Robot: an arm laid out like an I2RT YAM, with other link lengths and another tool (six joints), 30 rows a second.
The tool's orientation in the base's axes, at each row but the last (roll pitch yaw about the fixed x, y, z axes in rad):
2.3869 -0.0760 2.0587
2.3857 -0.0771 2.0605
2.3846 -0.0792 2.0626
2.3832 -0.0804 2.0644
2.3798 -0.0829 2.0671
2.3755 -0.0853 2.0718
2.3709 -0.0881 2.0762
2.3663 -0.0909 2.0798
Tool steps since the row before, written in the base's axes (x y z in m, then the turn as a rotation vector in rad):
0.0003 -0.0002 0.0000 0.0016 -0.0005 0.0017
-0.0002 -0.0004 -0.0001 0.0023 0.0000 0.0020
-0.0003 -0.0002 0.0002 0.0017 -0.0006 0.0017
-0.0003 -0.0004 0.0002 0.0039 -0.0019 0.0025
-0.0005 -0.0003 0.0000 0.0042 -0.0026 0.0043
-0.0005 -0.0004 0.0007 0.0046 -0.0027 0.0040
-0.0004 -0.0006 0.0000 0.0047 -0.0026 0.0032
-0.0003 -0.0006 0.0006 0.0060 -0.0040 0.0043
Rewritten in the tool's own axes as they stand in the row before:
-0.0003 0.0001 0.0001 -0.0011 0.0021 -0.0005
-0.0003 -0.0003 -0.0002 -0.0009 0.0029 -0.0001
0.0000 -0.0001 -0.0004 -0.0012 0.0021 -0.0005
-0.0002 -0.0002 -0.0005 -0.0033 0.0037 -0.0003
0.0000 -0.0004 -0.0004 -0.0039 0.0050 -0.0017
-0.0001 0.0000 -0.0009 -0.0042 0.0050 -0.0013
-0.0003 -0.0004 -0.0005 -0.0043 0.0045 -0.0006
-0.0003 0.0000 -0.0008 -0.0060 0.0058 -0.0012

